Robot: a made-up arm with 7 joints.
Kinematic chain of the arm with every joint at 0, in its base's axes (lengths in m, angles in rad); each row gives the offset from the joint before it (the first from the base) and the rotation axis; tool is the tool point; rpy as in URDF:
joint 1: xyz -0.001 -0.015 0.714 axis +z
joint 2: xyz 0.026 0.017 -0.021 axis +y
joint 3: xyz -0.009 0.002 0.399 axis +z
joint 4: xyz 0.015 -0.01 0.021 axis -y
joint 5: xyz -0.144 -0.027 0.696 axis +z
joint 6: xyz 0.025 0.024 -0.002 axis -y
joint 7: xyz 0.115 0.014 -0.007 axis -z
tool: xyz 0.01 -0.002 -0.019 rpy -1.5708 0 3.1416
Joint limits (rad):
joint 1: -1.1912..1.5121
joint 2: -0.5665..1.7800
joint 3: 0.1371..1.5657
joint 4: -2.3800..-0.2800
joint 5: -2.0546..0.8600
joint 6: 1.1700..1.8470
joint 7: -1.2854..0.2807
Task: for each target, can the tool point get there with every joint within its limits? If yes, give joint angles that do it. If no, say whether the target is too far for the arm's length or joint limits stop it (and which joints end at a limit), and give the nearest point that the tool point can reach.
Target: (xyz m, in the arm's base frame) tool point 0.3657 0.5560 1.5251
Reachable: yes | joints -0.0521 -0.2928 0.8799 -1.3306 -1.4168 1.7565 -0.9896
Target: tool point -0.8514 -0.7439 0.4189
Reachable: no: joint limits stop it (at a limit: joint 1, joint 2, joint 4) | nearest point -0.5779 -0.1371 0.4238 | short by 0.666 m
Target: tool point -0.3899 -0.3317 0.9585
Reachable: no: joint limits stop it (at a limit: joint 1, joint 2, joint 3, joint 4, joint 6) | nearest point -0.6228 -0.0715 0.7312 | short by 0.417 m
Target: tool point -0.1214 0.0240 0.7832
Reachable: no: joint limits stop it (at a limit: joint 2, joint 3, joint 4, joint 6, joint 7) | nearest point -0.5902 0.1759 0.7152 | short by 0.498 m
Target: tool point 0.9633 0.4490 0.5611
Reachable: yes | joints -0.4018 1.5491 1.4155 -1.3674 -0.9143 1.7601 -0.7206
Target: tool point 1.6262 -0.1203 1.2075
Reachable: no: too far | nearest point 1.2212 -0.0941 1.0774 | short by 0.426 m
